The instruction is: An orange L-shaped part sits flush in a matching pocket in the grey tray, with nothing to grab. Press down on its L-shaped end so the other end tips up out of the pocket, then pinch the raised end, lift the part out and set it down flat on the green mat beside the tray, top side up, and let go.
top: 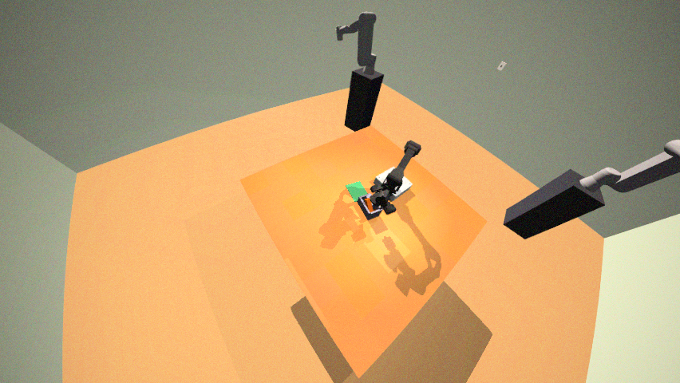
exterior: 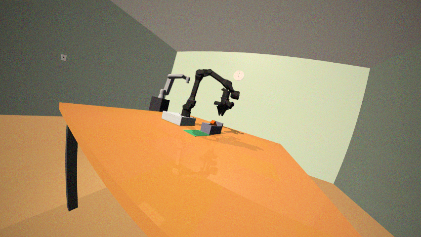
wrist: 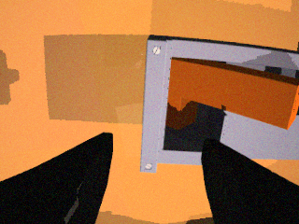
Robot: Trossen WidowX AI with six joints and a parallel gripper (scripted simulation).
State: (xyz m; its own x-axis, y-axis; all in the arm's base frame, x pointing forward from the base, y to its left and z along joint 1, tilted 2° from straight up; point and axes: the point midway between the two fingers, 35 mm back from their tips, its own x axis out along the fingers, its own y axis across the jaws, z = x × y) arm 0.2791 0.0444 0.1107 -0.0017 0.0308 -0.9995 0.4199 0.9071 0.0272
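Now: gripper tip 30 mm past the orange L-shaped part, 40 mm to the left of it and 100 mm above it. Also, from my gripper tip: green mat: 100 mm behind, 200 mm to the right, 160 mm below.
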